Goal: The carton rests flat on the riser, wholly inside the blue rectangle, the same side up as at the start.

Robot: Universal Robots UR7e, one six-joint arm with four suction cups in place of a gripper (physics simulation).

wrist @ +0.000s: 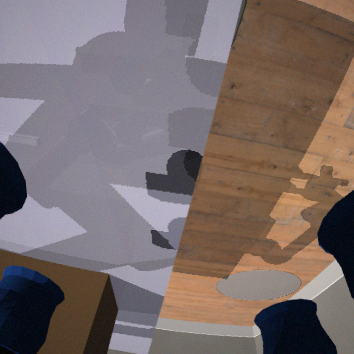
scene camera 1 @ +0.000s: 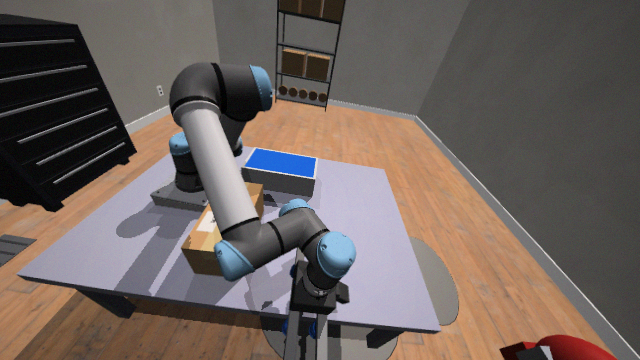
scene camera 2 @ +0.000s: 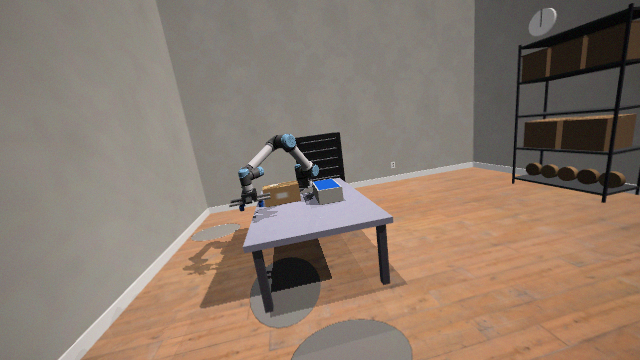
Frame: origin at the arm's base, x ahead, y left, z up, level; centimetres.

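Where they show: end effector, tool point: (wrist: 166, 269) (scene camera 2: 252, 206); arm's base, origin of the base link: (scene camera 1: 195, 181) (scene camera 2: 303, 185).
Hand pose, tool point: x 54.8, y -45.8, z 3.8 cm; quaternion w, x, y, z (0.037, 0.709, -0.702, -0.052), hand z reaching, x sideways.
Note:
Each offset is from my tool point to the top centre of the thing. Level surfaces: height alone.
The brown carton {dx -29.0, dy +23.2, dz +6.3 cm} (scene camera 1: 202, 261) (scene camera 2: 286, 195) (wrist: 85, 300) rests on the table beside the robot base, with a white label on top, partly hidden by the arm in the scene camera 1 view. The riser {dx -17.4, dy +62.2, dz +2.7 cm} (scene camera 1: 280, 183) (scene camera 2: 330, 195) is a grey box behind the carton, apart from it. The blue rectangle {dx -17.4, dy +62.2, dz +2.7 cm} (scene camera 1: 282, 162) (scene camera 2: 326, 185) covers most of its top. My suction gripper (scene camera 1: 307, 304) (scene camera 2: 251, 199) is open and holds nothing. It hangs beside the carton, partly past the table's edge. A dark blue cup (wrist: 30, 307) overlaps the carton in the wrist view; contact cannot be told.
The lavender table {dz -9.3 cm} (scene camera 1: 360, 225) (scene camera 2: 320, 220) bears the robot base (scene camera 1: 177, 196). A black drawer cabinet (scene camera 1: 55, 107) stands at the left. A shelf rack with boxes stands at the back. A red object (scene camera 1: 575, 347) shows at the lower right in the scene camera 1 view.

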